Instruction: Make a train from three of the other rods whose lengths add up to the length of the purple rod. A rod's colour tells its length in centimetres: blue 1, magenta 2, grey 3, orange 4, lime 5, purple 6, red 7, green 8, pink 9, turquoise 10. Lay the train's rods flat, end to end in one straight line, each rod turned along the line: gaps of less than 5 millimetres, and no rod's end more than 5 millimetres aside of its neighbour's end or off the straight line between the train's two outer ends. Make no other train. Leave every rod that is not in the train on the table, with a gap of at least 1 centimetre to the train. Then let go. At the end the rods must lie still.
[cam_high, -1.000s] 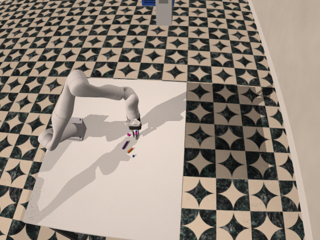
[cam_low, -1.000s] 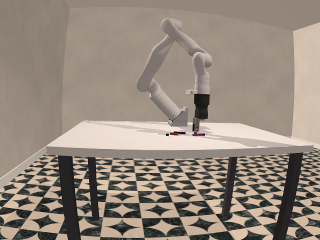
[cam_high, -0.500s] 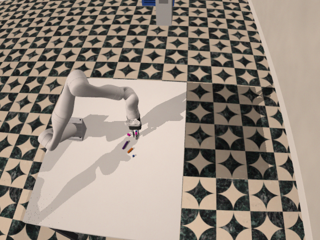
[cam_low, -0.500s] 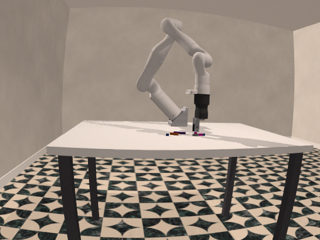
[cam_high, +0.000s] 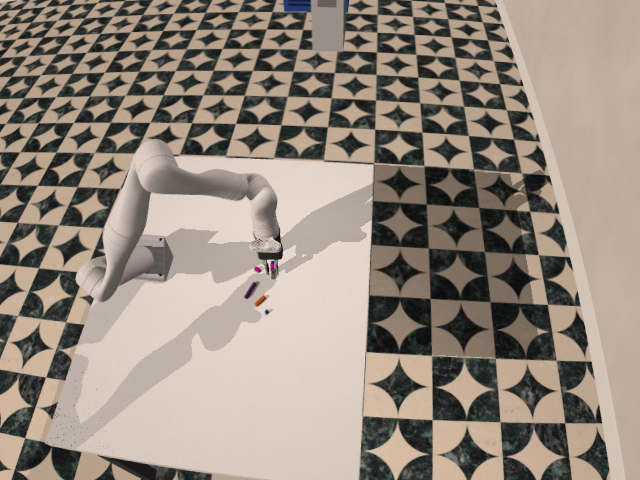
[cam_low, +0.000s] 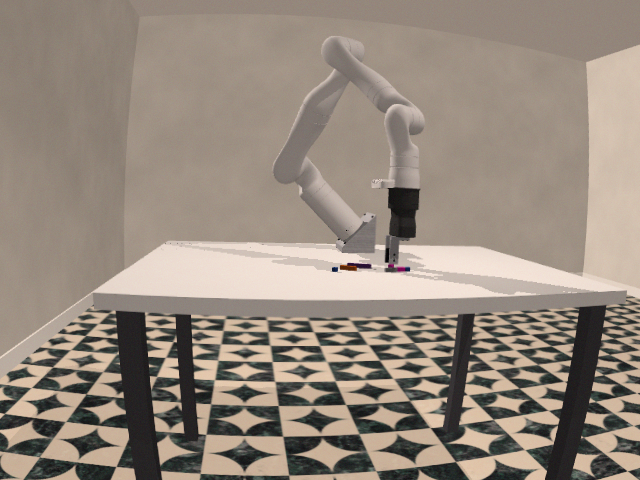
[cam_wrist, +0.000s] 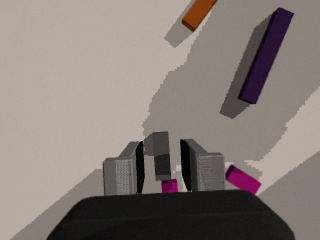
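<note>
Right now my hand is 30 mm above the grey rod. Also, from my hand: purple rod: 50 mm behind, 70 mm to the right, 30 mm below; orange rod: 10 mm behind, 100 mm to the right, 30 mm below.
</note>
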